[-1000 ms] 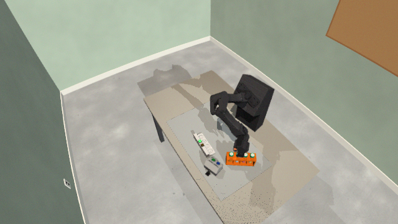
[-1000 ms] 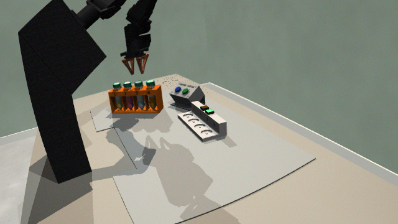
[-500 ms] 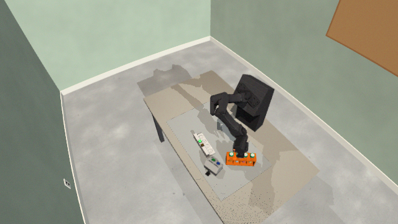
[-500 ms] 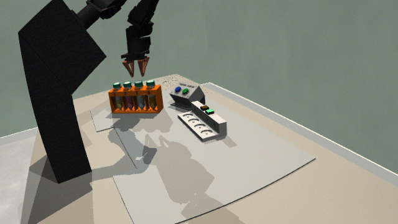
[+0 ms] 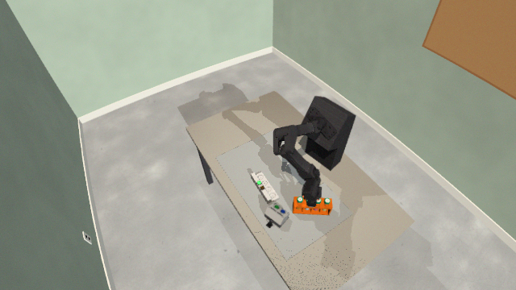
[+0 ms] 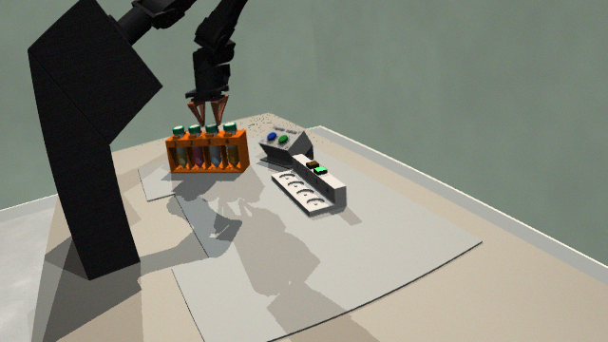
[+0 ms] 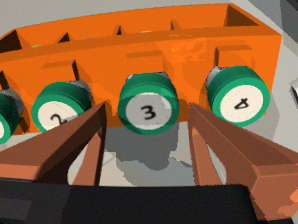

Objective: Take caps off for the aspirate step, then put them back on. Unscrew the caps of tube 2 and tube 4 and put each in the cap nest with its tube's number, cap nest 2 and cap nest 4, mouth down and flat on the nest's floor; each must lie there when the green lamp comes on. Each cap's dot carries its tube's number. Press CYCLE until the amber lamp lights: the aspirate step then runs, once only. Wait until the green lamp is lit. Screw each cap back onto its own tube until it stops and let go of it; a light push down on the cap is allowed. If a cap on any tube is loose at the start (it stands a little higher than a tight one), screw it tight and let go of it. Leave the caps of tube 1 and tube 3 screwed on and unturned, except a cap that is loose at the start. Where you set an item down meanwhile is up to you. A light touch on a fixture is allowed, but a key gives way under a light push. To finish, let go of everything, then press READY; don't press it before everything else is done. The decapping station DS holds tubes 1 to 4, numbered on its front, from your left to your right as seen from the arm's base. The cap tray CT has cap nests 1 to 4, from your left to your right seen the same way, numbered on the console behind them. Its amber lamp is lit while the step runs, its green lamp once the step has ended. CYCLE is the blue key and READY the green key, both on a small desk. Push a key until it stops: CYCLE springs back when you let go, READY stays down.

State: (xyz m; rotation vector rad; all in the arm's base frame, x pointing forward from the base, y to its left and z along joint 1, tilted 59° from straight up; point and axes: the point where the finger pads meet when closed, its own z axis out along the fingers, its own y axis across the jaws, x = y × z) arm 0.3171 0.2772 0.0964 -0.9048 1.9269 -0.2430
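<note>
Now: the green ready key 18 cm ahead of my hand, 4 cm to the right of it and 6 cm below it. The rest, counted from my hand: blue cycle key: 16 cm ahead, 6 cm below; cap 1: 9 cm behind, 4 cm to the left, 1 cm below.
</note>
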